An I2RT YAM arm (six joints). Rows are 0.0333 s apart.
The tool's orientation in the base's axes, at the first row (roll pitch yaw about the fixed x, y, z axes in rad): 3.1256 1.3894 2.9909
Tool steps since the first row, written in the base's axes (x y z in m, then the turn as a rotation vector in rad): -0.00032 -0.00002 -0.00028 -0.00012 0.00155 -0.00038; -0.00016 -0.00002 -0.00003 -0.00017 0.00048 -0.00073; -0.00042 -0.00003 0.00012 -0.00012 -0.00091 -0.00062; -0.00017 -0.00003 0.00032 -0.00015 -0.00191 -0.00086; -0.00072 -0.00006 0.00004 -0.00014 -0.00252 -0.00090; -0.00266 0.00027 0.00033 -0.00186 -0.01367 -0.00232; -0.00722 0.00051 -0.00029 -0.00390 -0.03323 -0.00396; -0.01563 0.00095 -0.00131 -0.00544 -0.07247 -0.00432; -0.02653 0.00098 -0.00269 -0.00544 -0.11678 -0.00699; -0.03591 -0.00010 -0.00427 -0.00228 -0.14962 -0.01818
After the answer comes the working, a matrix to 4 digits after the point.
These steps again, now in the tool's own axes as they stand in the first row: 0.00033 -0.00006 -0.00026 0.00044 0.00152 -0.00025; 0.00006 -0.00004 -0.00015 0.00076 0.00045 -0.00010; -0.00004 -0.00009 -0.00043 0.00061 -0.00092 0.00011; -0.00029 -0.00005 -0.00022 0.00082 -0.00192 0.00026; 0.00009 -0.00016 -0.00070 0.00084 -0.00252 0.00036; 0.00016 -0.00009 -0.00269 0.00224 -0.01380 0.00041; 0.00159 -0.00047 -0.00705 0.00369 -0.03346 0.00129; 0.00410 -0.00117 -0.01512 0.00326 -0.07256 0.00503; 0.00740 -0.00261 -0.02550 0.00468 -0.11647 0.01135; 0.01060 -0.00494 -0.03422 0.01424 -0.14862 0.02078
The tool's axes in the first row as the columns of a matrix, in the base's axes (rounded; the answer above uses it unrounded):
-0.1784 0.1346 0.9747
0.0271 0.9909 -0.1318
-0.9836 0.0029 -0.1804

